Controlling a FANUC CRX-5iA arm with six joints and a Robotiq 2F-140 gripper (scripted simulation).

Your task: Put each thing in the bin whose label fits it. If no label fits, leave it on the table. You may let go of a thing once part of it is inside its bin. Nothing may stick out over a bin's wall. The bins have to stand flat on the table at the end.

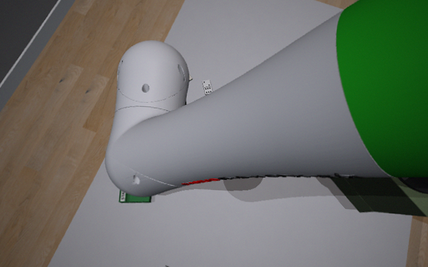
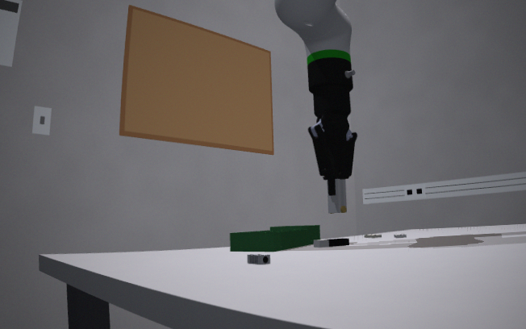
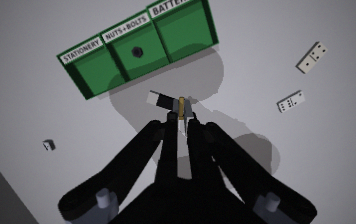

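My hand is 100 mm short of the black nut, 90 mm above it and 60 mm to the right of it. Also, from my hand: brass bolt (30 mm below, 10 mm behind); grey sharpener (330 mm to the left, 90 mm below, 70 mm behind); black-and-white eraser (90 mm below, 40 mm to the left).
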